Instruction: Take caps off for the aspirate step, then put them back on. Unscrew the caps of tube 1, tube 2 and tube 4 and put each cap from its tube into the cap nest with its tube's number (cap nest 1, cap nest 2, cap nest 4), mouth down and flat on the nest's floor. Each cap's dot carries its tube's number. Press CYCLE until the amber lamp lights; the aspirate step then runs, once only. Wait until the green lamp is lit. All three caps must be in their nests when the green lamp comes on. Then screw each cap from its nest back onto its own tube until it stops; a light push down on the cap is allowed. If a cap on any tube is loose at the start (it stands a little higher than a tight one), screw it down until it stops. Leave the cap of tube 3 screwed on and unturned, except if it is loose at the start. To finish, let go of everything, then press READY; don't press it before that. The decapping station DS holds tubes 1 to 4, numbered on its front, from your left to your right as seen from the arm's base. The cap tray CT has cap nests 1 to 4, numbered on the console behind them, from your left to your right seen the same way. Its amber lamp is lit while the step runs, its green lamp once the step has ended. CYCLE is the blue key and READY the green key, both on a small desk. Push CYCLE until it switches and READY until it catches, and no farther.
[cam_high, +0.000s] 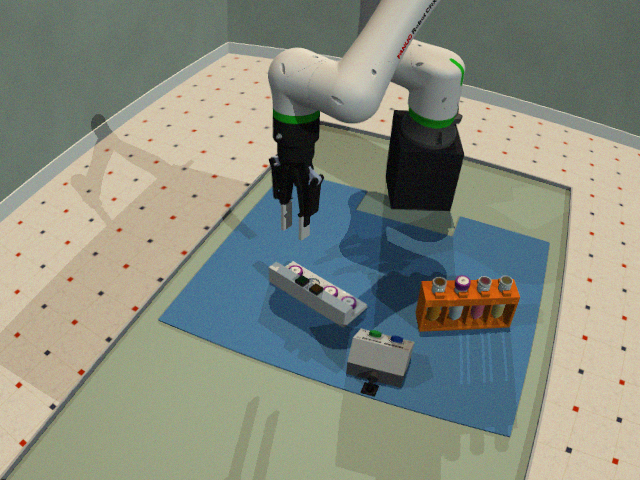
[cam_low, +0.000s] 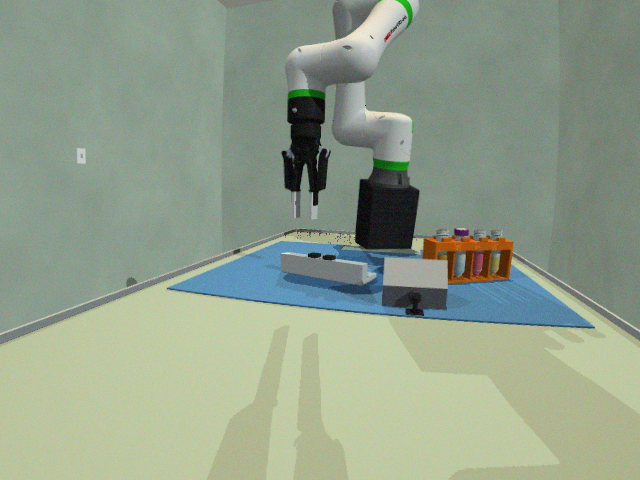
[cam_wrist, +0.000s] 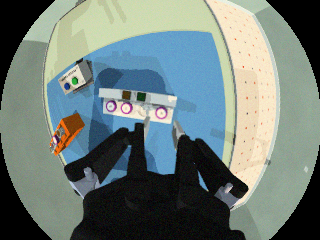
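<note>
My hand is 32 cm to the right of the blue key, 10 cm short of it and 9 cm above it. Round my hand: green key: 27 cm to the left, 11 cm ahead, 9 cm below; small grey desk: 30 cm to the left, 12 cm ahead, 11 cm below.
</note>
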